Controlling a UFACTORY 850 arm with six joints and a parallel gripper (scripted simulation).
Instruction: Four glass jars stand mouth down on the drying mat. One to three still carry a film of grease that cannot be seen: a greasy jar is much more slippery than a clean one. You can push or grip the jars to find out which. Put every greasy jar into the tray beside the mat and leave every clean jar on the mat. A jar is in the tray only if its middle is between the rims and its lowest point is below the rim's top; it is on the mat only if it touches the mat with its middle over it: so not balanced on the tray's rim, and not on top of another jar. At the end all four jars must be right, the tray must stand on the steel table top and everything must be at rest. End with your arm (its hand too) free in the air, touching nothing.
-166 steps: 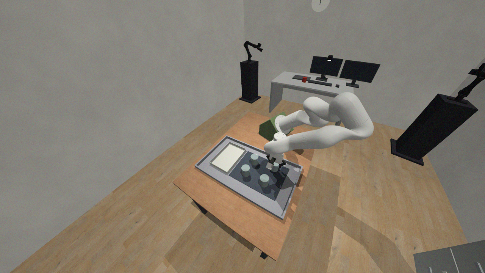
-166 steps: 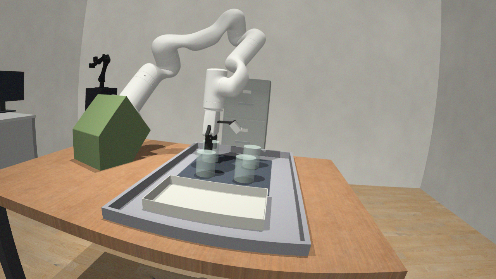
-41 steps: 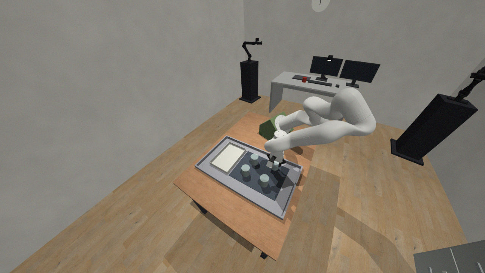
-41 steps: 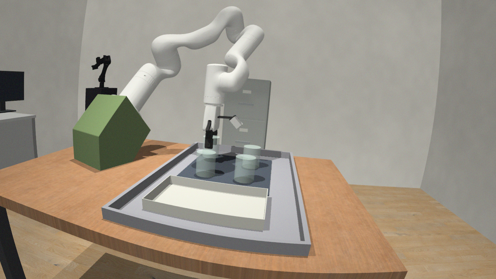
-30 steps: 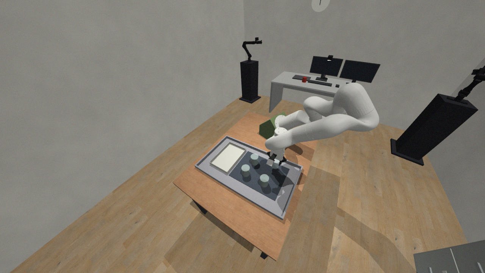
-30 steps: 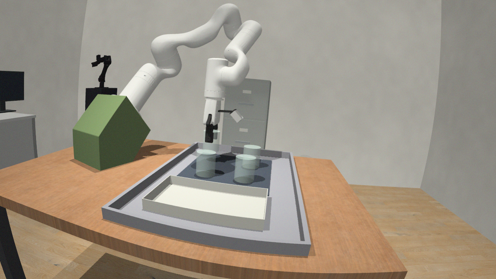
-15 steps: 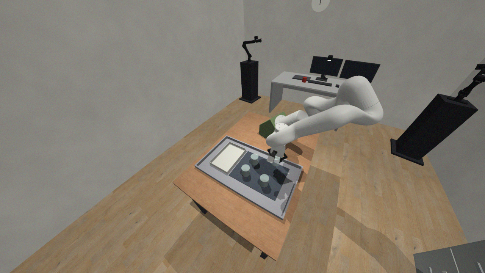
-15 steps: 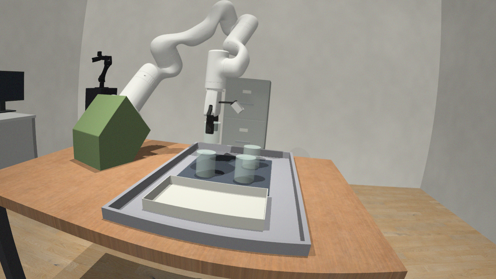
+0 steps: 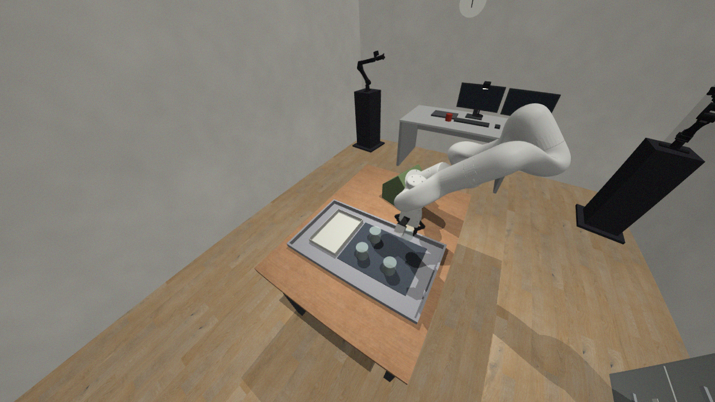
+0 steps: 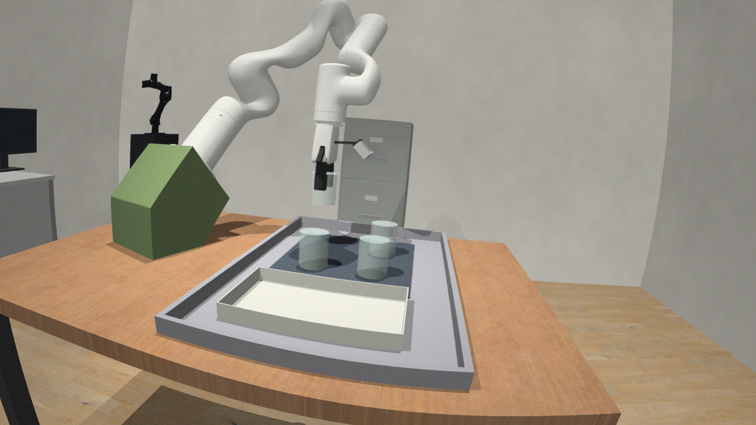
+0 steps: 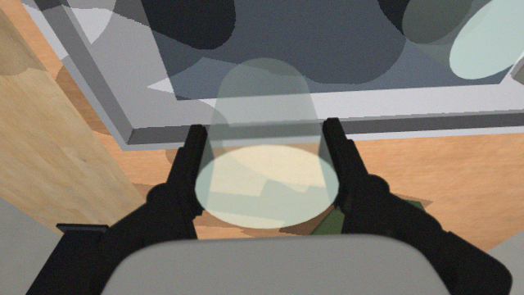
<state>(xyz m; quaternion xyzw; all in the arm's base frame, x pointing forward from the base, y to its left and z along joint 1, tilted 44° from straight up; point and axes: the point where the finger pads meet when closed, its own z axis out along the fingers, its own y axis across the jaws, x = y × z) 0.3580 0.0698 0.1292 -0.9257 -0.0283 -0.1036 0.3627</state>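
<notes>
The cream tray lies 15 cm ahead of my hand, 40 cm to the right of it and 16 cm below it. Round my hand: dark drying mat (11 cm ahead, 8 cm to the right, 17 cm below); grey rimmed steel top (13 cm ahead, 18 cm to the right, 17 cm below).
</notes>
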